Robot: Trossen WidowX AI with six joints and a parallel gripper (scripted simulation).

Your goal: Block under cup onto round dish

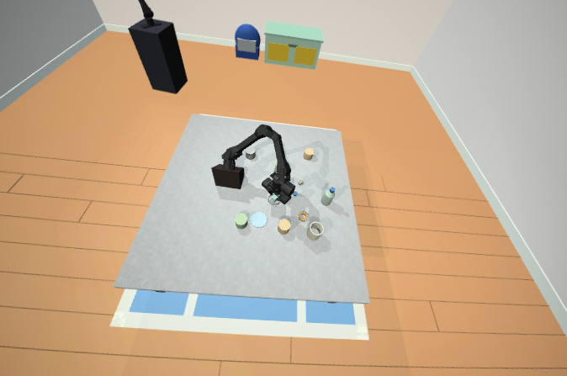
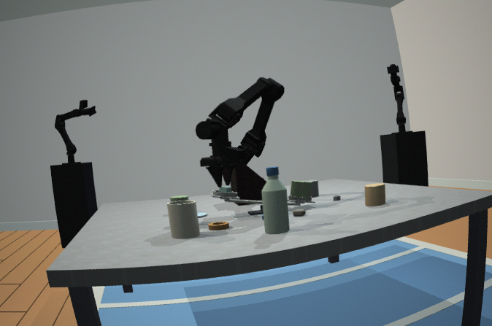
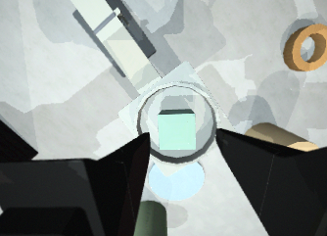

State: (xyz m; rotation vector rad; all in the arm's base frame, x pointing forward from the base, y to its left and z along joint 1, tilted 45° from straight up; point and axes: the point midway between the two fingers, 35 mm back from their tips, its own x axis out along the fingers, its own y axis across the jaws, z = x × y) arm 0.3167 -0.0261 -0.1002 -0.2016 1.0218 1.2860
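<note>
My gripper tip is now 20 mm above the block. Round my gripper tip: blue piece: 130 mm ahead, 120 mm to the left, 100 mm below; then pale blue round dish: 70 mm behind, 120 mm to the right, 100 mm below; then small balance: 130 mm to the left, 80 mm below.
</note>
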